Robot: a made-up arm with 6 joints.
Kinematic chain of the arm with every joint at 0, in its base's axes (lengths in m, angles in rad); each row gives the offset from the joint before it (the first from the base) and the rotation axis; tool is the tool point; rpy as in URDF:
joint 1: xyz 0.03 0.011 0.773 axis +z
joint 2: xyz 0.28 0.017 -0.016 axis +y
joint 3: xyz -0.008 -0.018 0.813 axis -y
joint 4: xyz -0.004 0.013 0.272 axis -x
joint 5: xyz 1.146 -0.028 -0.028 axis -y
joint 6: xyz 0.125 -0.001 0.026 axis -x
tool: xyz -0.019 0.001 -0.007 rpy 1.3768 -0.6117 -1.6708
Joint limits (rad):
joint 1: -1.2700..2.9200
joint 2: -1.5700..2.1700
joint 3: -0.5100..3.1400
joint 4: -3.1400..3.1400
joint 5: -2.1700..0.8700
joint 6: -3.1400..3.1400
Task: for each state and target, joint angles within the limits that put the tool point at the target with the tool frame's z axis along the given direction. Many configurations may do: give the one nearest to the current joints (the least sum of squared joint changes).
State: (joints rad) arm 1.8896 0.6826 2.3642 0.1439 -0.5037 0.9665
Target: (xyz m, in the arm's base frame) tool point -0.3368 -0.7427 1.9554 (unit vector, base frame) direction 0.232 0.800 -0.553
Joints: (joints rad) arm 1.0896 0.1248 2.7679 -0.0084 -0.3019 1.5339
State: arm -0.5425 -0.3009 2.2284 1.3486 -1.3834 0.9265
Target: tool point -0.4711 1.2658 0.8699 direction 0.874 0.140 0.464
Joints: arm -1.2700 -0.6729 2.6334 1.7638 -1.3569 0.6286
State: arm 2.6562 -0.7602 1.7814 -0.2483 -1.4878 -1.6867
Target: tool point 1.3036 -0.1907 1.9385 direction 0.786 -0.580 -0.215
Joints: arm 2.9188 -0.8795 1.4903 0.6126 -1.8565 -1.4281
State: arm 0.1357 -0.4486 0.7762 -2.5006 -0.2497 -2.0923
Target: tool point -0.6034 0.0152 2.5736 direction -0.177 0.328 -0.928
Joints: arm 0.0353 -0.6490 1.0821 -2.9248 0.4328 -2.3703
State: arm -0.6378 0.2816 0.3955 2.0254 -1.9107 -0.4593
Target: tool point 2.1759 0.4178 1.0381 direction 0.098 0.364 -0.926
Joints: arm 0.2053 1.0852 0.6559 2.5706 -1.9191 -0.3843
